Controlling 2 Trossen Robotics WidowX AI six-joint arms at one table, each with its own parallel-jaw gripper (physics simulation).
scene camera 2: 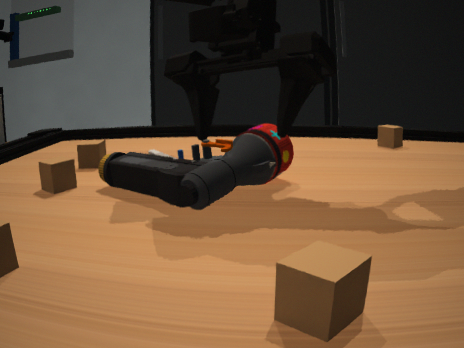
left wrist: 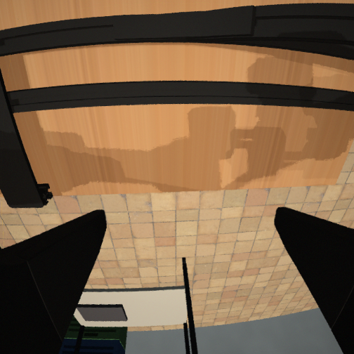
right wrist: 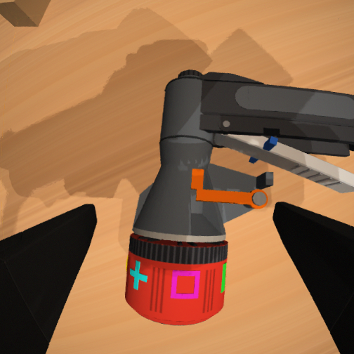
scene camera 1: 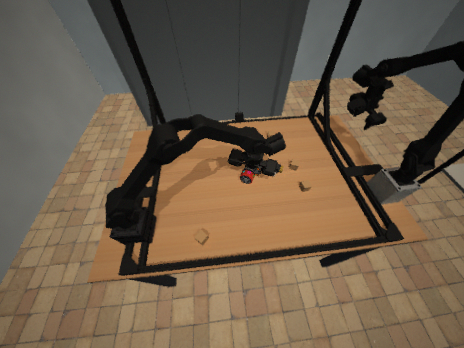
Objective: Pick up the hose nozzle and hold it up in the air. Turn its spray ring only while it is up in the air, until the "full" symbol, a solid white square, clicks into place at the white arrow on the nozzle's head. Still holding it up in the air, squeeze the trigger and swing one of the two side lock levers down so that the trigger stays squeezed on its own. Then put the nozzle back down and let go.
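Frame: origin at the left arm's base, x back, y left, z down, level; centimetres.
Seen in the pictures: left gripper, fingertip midpoint: point(scene camera 1: 359, 122); right gripper, fingertip midpoint: point(scene camera 2: 239, 138) point(scene camera 1: 250, 167); left arm's base at its link origin: point(scene camera 1: 401, 177); right arm's base at its link origin: point(scene camera 1: 128, 221).
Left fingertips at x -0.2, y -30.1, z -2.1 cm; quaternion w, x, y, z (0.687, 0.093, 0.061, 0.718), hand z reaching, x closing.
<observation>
Offsets run from my left fingertips to a thing's top centre. "spot": to the spot under its first point.
The hose nozzle point(scene camera 1: 247, 176) point(scene camera 2: 212, 174) point(right wrist: 172, 200) lies on its side on the table. Its red spray ring @(dy +14.2, dx -55.7, dz +7.9 cm) point(scene camera 2: 283, 150) point(right wrist: 185, 305) shows a cyan cross, a magenta square outline, a green edge and, in scene camera 2, a yellow dot near the head's pale arrow @(spot: dy +10.0, dx -56.4, dz +11.2 cm) point(scene camera 2: 268, 164). No solid white square shows. The pale trigger point(right wrist: 305, 169) slants away from the handle. An orange lock lever @(dy +11.5, dx -51.4, dz +9.4 cm) point(scene camera 2: 218, 145) point(right wrist: 225, 196) shows by the head. My right gripper point(scene camera 1: 255, 164) point(scene camera 2: 244, 136) point(right wrist: 186, 211) is open, its fingers around the head from above. My left gripper point(scene camera 1: 367, 113) point(left wrist: 191, 217) is open and empty, high at the right.
Wooden cubes stand about the table: a near one point(scene camera 2: 322, 292) point(scene camera 1: 201, 236), others at the left in scene camera 2 point(scene camera 2: 57, 175) point(scene camera 2: 91, 154), and one at the back right point(scene camera 2: 390, 136). A black frame point(scene camera 1: 260, 256) point(left wrist: 180, 93) runs around the table top.
</observation>
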